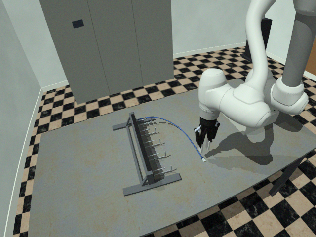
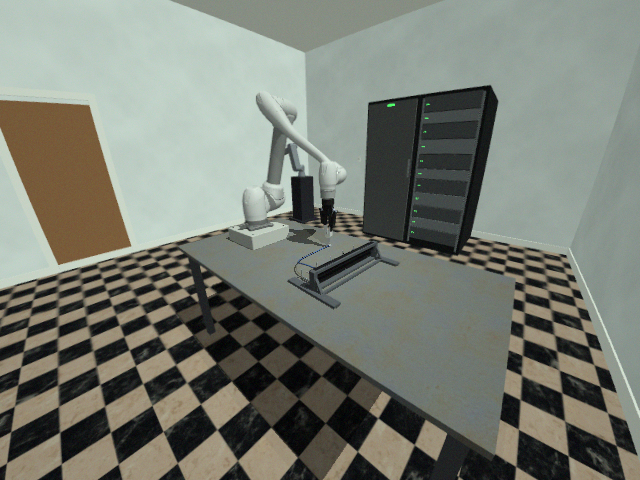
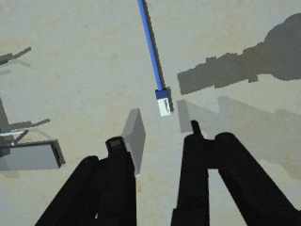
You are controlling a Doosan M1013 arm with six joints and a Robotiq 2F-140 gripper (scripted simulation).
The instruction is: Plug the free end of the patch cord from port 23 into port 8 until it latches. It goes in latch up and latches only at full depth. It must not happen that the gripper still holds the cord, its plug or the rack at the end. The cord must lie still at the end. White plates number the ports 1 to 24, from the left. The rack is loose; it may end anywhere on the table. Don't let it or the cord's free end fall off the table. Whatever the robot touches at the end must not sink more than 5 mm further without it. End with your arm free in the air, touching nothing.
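The free-end plug lies 10 mm to the left of my hand and 100 mm below it.
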